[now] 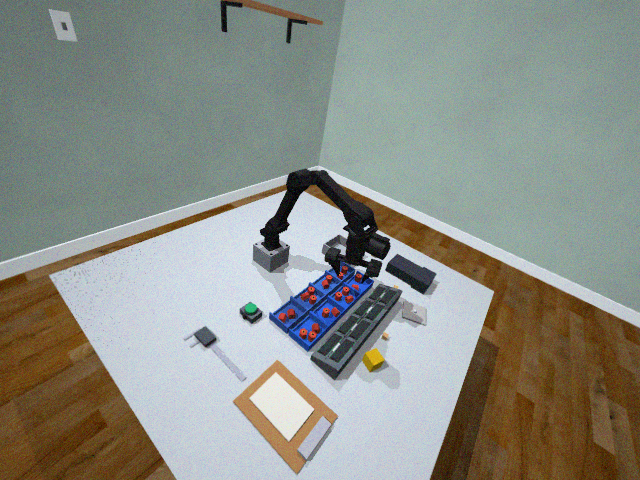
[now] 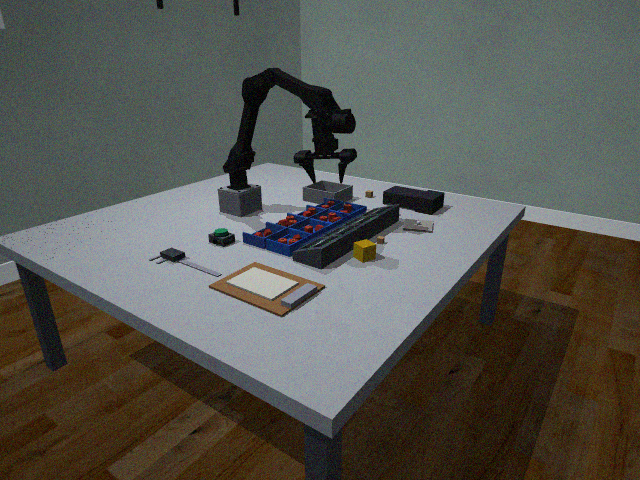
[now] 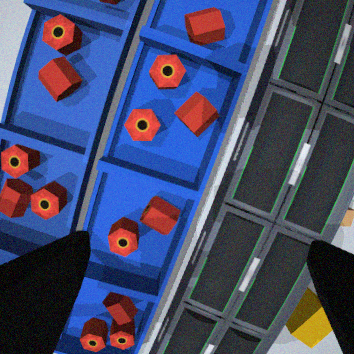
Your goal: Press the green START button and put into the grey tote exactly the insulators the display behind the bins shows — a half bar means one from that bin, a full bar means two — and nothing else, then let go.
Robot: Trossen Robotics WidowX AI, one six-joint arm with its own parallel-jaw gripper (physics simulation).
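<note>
My gripper (image 1: 352,278) (image 2: 327,182) (image 3: 201,248) is open and empty, pointing down above the far end of the blue bins (image 1: 299,342) (image 2: 281,250) (image 3: 200,52). The bins stand in two rows and hold red hexagonal insulators (image 1: 303,333) (image 2: 282,240) (image 3: 167,71), some upright, some lying. The dark display (image 1: 330,364) (image 2: 310,256) (image 3: 270,150) lies along them, with short white bars and thin green lines; I cannot tell half from full bars. The grey tote (image 1: 326,250) (image 2: 323,197) stands past the bins; its floor is hidden. The green START button (image 1: 250,308) (image 2: 221,231) stands left of the bins.
A yellow block (image 1: 373,360) (image 2: 364,250) (image 3: 312,325) and a small wooden cube (image 1: 385,335) (image 2: 380,239) lie beside the display. A dark box (image 1: 410,272) (image 2: 412,199) and pale plate (image 1: 414,312) (image 2: 418,225) stand farther right. A caliper (image 1: 205,336) (image 2: 172,254) and clipboard (image 1: 258,417) (image 2: 222,285) lie in front.
</note>
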